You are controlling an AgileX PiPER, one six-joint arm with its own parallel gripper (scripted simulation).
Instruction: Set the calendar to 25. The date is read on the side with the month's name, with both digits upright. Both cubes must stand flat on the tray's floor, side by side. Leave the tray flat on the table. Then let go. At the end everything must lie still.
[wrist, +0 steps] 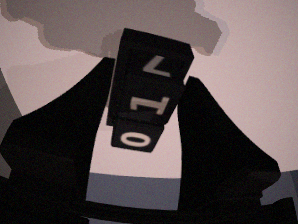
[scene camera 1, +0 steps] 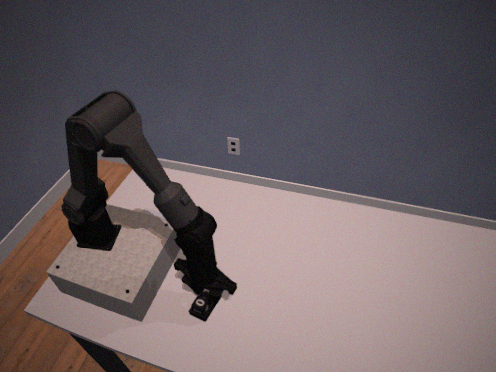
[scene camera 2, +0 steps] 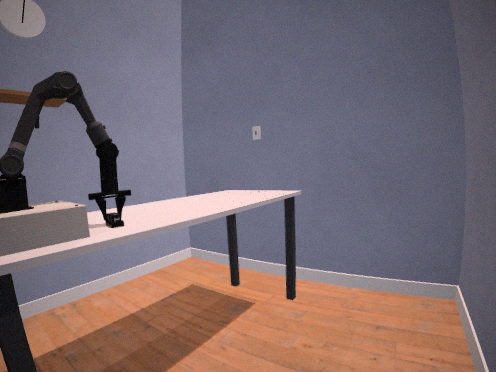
Path:
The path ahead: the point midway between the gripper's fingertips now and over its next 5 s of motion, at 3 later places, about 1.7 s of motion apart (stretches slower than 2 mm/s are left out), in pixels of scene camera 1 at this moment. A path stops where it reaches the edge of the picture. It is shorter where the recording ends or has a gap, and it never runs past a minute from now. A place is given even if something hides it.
The gripper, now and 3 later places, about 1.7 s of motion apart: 208,295; 205,278; 208,294; 200,253

